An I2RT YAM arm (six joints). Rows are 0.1 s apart.
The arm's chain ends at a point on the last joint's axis. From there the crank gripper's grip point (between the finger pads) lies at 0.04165 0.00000 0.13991 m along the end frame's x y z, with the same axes.
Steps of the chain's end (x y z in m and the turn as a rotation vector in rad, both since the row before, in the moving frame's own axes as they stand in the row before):
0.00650 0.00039 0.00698 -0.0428 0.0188 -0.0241
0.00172 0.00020 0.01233 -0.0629 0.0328 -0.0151
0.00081 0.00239 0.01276 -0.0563 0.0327 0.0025
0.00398 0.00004 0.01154 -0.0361 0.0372 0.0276
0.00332 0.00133 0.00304 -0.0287 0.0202 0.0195
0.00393 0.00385 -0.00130 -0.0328 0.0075 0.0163
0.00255 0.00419 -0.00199 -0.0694 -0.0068 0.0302
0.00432 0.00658 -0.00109 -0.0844 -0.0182 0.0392
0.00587 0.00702 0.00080 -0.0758 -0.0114 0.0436
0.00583 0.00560 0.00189 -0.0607 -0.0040 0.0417
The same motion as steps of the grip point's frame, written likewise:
0.00918 0.00532 0.00607 -0.0428 0.0188 -0.0241
0.00634 0.00829 0.01063 -0.0629 0.0328 -0.0151
0.00535 0.01033 0.01110 -0.0563 0.0327 0.0025
0.00907 0.00628 0.00978 -0.0361 0.0372 0.0276
0.00609 0.00617 0.00210 -0.0287 0.0202 0.0195
0.00493 0.00912 -0.00170 -0.0328 0.0075 0.0163
0.00143 0.01514 -0.00209 -0.0694 -0.0068 0.0302
0.00151 0.01998 -0.00092 -0.0844 -0.0182 0.0392
0.00400 0.01941 0.00079 -0.0758 -0.0114 0.0436
0.00506 0.01581 0.00175 -0.0607 -0.0040 0.0417

